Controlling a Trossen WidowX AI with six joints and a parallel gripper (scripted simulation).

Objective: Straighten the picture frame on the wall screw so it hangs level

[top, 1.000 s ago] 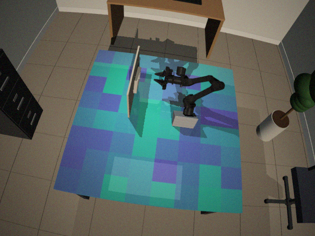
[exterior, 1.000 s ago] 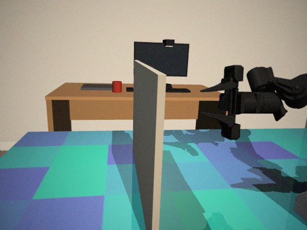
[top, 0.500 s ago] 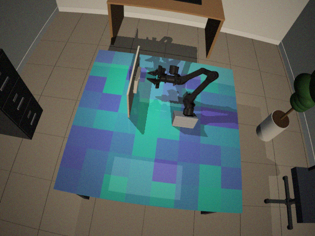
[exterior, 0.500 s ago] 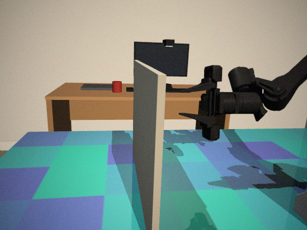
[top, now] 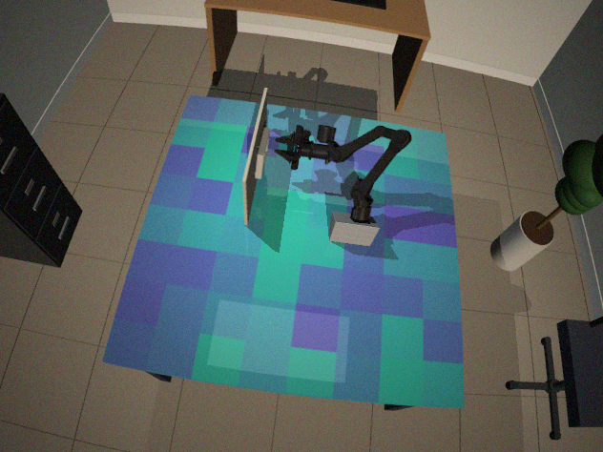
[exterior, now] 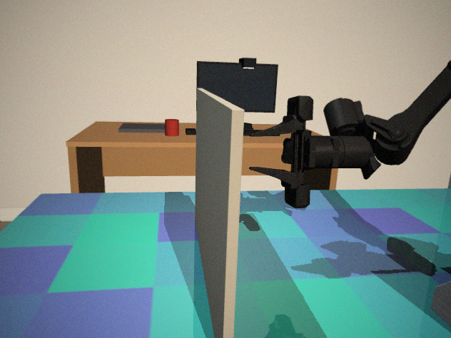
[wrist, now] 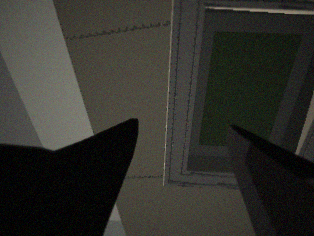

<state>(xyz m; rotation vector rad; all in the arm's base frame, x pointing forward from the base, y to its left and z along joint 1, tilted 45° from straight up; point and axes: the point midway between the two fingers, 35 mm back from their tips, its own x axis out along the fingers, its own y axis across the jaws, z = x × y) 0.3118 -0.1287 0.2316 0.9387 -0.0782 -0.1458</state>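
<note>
Now: gripper tip 5 cm short of the picture frame and 5 cm above it. The rest, counted from my gripper tip: wall panel 7 cm ahead, 6 cm below, 1 cm to the left.
</note>
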